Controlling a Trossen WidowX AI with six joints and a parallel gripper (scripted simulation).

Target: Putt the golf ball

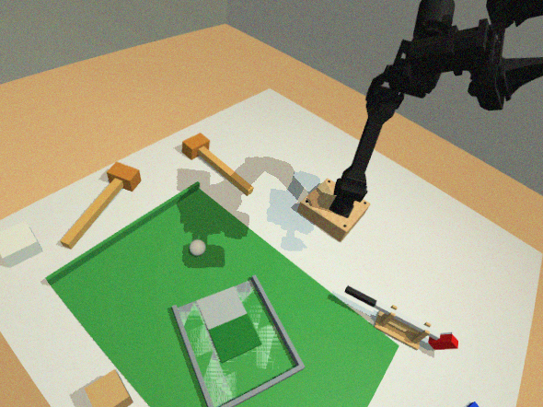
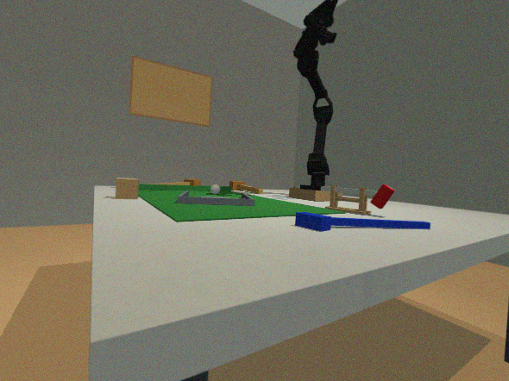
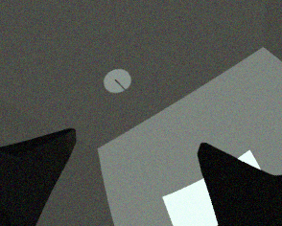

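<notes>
My gripper tip is 680 mm above the wooden rack, 110 mm to the right of it and 40 mm short of it. Also, from my gripper tip: blue mallet 710 mm below, 260 mm to the left, 260 mm ahead; then green mat 720 mm below, 280 mm to the right, 250 mm ahead; then golf ball 700 mm below, 440 mm to the right, 140 mm ahead.
</notes>
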